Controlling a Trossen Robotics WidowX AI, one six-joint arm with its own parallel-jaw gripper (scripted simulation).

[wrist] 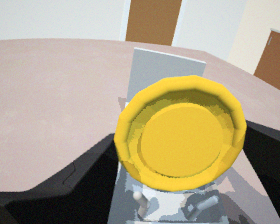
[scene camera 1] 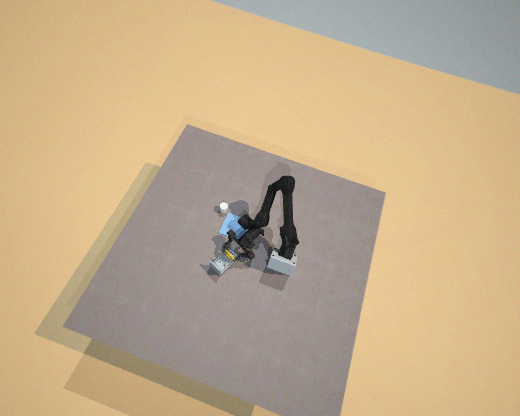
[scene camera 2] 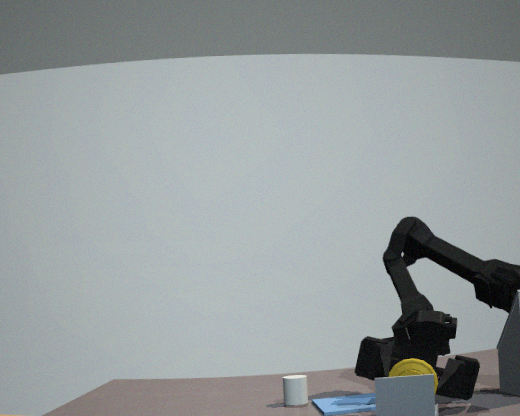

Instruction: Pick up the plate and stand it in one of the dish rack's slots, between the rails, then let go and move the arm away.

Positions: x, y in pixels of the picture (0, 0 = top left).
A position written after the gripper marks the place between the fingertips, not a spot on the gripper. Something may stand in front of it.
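The gripper (scene camera 2: 411, 385) is carrying a yellow plate (wrist: 180, 133).
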